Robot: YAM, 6 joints.
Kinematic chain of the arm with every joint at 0, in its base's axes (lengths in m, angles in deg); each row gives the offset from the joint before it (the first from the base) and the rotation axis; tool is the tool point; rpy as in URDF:
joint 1: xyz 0 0 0.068 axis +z
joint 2: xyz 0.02 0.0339 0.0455 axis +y
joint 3: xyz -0.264 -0.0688 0 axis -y
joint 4: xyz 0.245 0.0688 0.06 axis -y
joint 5: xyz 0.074 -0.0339 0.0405 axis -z
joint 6: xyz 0.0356 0 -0.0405 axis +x
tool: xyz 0 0 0 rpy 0 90 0
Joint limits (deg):
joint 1: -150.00..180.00
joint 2: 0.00..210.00
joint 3: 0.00..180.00
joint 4: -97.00..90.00
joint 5: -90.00..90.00
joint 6: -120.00..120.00
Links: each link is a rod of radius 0.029 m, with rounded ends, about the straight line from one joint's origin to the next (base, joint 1, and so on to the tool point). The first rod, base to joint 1, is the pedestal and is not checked.
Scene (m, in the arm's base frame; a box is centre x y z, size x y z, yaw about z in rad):
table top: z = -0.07
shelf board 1: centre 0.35 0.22 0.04 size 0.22 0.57 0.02 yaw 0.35
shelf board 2: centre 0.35 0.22 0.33 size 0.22 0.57 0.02 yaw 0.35
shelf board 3: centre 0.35 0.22 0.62 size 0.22 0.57 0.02 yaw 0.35
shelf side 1: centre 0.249 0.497 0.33 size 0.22 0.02 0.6 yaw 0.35
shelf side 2: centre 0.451 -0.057 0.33 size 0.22 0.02 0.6 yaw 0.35
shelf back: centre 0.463 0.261 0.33 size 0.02 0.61 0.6 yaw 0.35
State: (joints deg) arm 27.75 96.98 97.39 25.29 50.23 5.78
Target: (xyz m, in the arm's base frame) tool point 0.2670 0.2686 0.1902
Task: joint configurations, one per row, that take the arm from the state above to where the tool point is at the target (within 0.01 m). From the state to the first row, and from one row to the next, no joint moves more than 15 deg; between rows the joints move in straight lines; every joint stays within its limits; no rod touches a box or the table.
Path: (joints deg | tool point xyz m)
1: 30.71 83.30 86.97 22.94 52.36 5.78 | 0.2856 0.1369 0.4941
2: 33.68 69.62 76.56 20.59 54.49 5.78 | 0.2224 0.1134 0.4939
3: 36.64 55.95 66.14 18.25 56.62 5.78 | 0.1662 0.0865 0.4792
4: 47.38 61.57 54.42 13.71 56.36 5.78 | 0.1830 0.1551 0.3854
5: 58.12 67.20 42.71 9.16 56.11 5.78 | 0.1603 0.2018 0.2851
6: 68.85 72.82 30.99 4.62 55.85 5.78 | 0.1139 0.2127 0.1902
7: 62.36 82.90 39.96 7.91 54.38 5.78 | 0.1579 0.2392 0.1981
8: 55.87 92.98 48.94 11.19 52.90 5.78 | 0.2096 0.2587 0.1982
9: 49.39 103.06 57.91 14.47 51.43 5.78 | 0.2670 0.2686 0.1902

